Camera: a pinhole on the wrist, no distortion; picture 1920 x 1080 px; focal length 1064.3 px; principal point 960.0 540.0 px. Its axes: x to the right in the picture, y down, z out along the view. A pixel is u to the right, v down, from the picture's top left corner.
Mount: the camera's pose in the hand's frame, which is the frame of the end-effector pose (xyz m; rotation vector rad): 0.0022 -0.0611 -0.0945 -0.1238 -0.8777 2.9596
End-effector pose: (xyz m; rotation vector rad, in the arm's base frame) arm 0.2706 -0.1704 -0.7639 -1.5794 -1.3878 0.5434
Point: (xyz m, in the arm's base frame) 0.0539 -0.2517 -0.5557
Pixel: 1202.0 1038.7
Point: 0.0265 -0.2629 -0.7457
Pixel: 1451.6 307.3
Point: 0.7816 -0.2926 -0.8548
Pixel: behind the camera
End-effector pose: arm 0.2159 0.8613 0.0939 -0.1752 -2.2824 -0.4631
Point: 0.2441 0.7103 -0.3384
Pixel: 1817.4 569.0
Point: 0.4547 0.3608 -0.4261
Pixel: outside the picture
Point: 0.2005 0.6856 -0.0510
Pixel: 1371.6 834.4
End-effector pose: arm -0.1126 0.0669 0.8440 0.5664 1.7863 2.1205
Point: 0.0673 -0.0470 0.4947
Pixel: outside the picture
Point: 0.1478 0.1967 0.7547
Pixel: 1487.9 83.0
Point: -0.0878 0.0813 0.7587
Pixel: 1131.6 168.5
